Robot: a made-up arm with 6 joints.
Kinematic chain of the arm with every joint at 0, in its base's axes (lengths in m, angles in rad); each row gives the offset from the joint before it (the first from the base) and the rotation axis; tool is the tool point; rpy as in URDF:
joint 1: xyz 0 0 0.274 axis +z
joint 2: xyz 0 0 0 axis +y
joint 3: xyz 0.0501 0 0.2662 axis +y
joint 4: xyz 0.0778 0 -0.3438 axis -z
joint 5: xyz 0 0 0 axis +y
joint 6: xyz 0.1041 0 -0.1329 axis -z
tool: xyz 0 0 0 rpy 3.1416 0 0
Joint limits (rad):
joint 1: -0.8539..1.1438
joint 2: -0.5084..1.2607
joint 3: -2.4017..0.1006
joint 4: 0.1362..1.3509
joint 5: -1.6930..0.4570
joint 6: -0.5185..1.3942
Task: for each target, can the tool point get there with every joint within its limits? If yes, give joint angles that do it. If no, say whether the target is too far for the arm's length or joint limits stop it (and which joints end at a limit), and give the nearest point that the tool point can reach.
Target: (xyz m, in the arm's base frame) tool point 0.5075 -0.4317 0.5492
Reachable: yes | joints -0.6622 0.4135 -1.7820 0.3588 0.1648 0.9443
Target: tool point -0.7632 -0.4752 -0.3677
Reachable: no: too far | nearest point -0.0830 -0.1316 -0.0597 | short by 0.822 m
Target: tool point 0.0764 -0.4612 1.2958
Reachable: no: too far | nearest point 0.1247 -0.2597 0.9872 | short by 0.372 m
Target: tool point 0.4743 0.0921 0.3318
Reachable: yes | joints 0.4848 0.2420 -0.8724 0.9788 -0.8178 0.9967
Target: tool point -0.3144 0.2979 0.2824
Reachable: no: joint limits stop it (at a limit: joint 1, joint 2, joint 3, joint 4, joint 5) | nearest point -0.1644 0.1370 0.1181 | short by 0.275 m
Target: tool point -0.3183 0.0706 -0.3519
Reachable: no: joint limits stop it (at a limit: joint 1, joint 2) | nearest point -0.0799 -0.0021 -0.0894 | short by 0.362 m
